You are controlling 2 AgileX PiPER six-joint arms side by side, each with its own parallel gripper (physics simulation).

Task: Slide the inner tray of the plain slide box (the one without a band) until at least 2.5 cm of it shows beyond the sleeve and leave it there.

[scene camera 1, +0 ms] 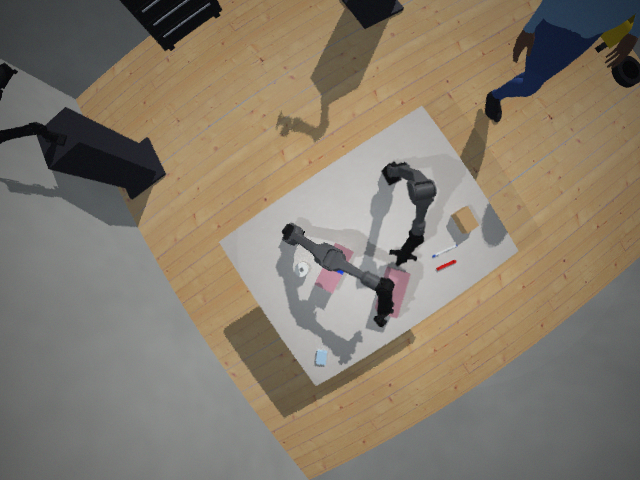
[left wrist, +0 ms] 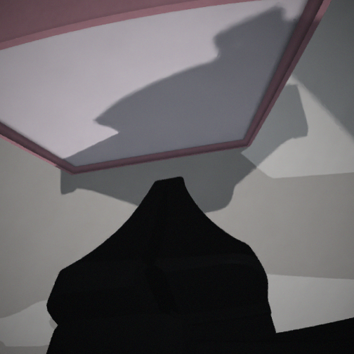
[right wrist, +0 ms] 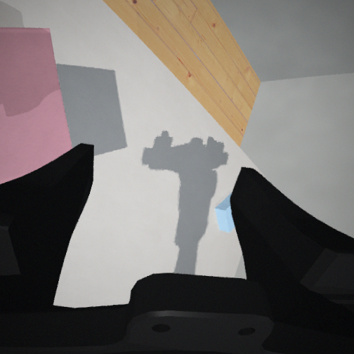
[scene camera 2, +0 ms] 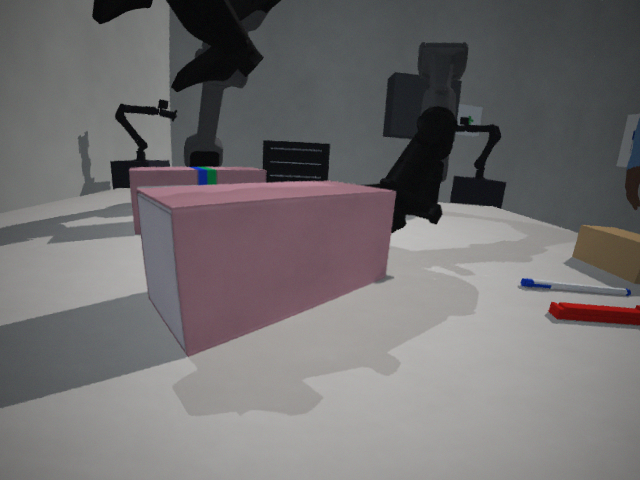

Labels:
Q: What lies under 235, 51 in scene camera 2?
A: The right gripper.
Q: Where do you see a white-blue pen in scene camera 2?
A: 524, 282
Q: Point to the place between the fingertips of the right gripper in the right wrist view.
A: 166, 173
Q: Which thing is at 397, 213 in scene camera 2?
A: The left gripper.

